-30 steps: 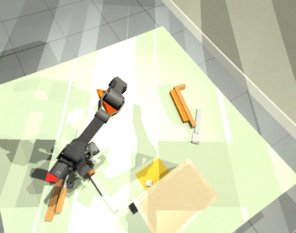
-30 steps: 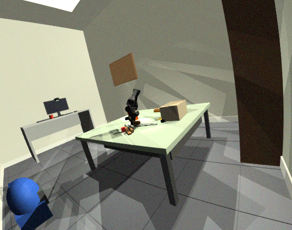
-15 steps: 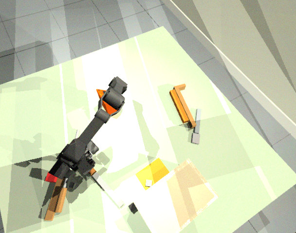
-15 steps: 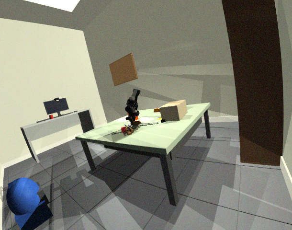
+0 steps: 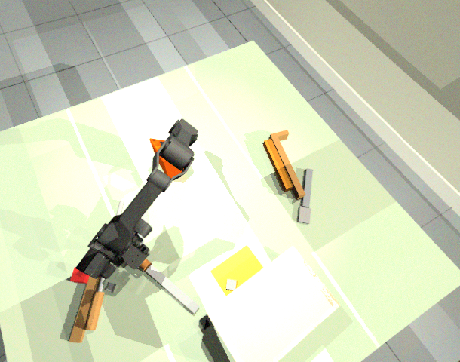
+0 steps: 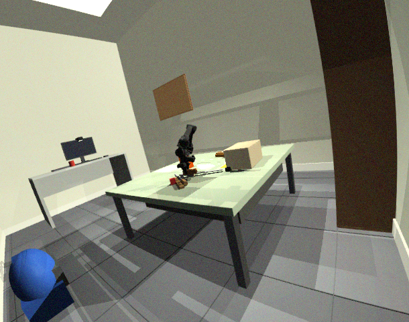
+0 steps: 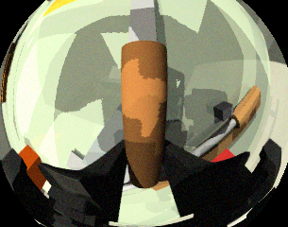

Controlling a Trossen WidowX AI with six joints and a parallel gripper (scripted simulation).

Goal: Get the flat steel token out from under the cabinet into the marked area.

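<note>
My gripper tip is 60 mm past the short bar, 20 mm to the left of it and 20 mm above it. From my gripper tip the other things lie so: long wooden stick: 50 mm ahead, 130 mm to the right, 20 mm below; then red cube: 10 mm ahead, 150 mm to the right, 10 mm below; then small grey cube: 80 mm ahead, 80 mm to the right, 20 mm below.
</note>
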